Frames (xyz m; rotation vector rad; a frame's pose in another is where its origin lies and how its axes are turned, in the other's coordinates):
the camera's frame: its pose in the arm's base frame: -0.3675 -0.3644 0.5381 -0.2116 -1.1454 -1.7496
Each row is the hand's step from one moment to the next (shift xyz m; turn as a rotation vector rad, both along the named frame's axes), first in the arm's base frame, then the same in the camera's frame.
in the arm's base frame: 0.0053 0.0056 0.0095 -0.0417 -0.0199 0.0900
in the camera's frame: -0.0005 0.0096 0.0076 0.0868 0.0215 0.0474
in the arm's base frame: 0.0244 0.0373 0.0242 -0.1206 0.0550 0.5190
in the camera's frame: -0.0212 0.0318 0.0333 0.3337 0.2098 0.3627
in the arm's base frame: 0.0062 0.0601 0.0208 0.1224 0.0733 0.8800
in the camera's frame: -0.0288 0.0138 0.0553 0.4179 0.6186 0.4873
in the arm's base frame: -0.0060 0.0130 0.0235 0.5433 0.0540 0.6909
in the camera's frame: 0.0087 0.0084 0.0247 0.1107 0.8438 0.2262
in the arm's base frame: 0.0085 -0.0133 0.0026 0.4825 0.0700 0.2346
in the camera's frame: 0.0058 0.0091 -0.0118 -0.1416 0.5220 0.0142
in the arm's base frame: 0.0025 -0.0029 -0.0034 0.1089 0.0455 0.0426
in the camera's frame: -0.0014 0.0001 -0.0049 -0.0570 0.1099 0.0205
